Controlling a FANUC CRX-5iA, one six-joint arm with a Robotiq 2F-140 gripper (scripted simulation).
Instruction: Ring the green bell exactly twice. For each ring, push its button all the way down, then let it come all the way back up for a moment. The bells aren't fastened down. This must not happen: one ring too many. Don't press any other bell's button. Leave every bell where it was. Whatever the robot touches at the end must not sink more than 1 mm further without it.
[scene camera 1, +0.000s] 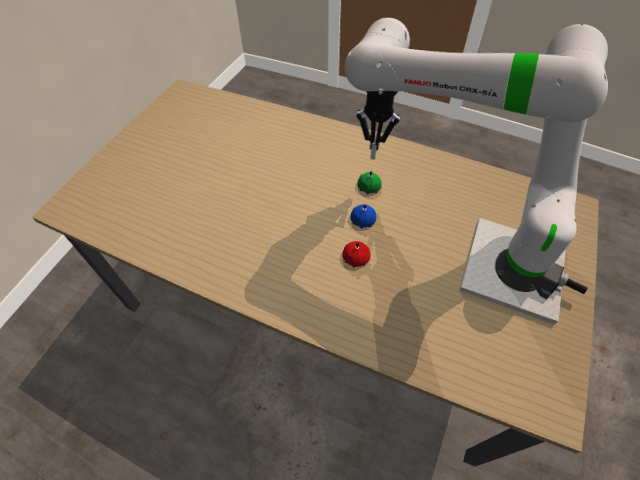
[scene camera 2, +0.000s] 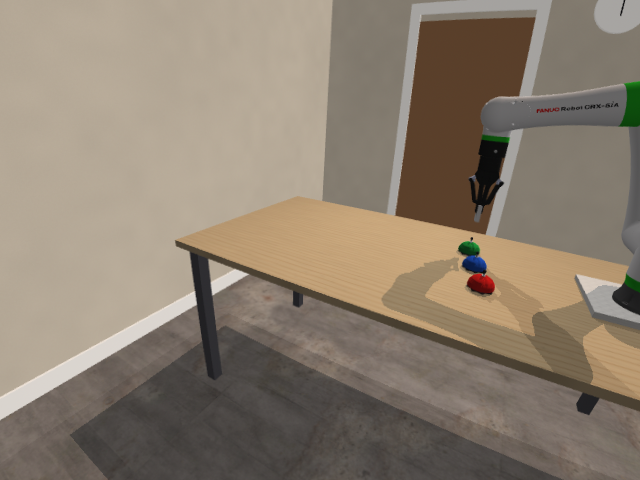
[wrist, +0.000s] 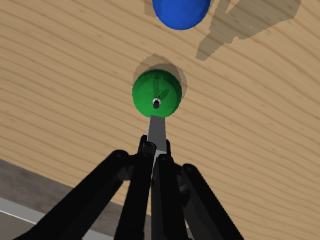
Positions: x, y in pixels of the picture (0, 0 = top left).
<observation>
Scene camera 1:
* my gripper: 373, 156
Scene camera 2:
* my gripper: 476, 221
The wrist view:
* my gripper: 154, 127
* green bell: 156, 84
</observation>
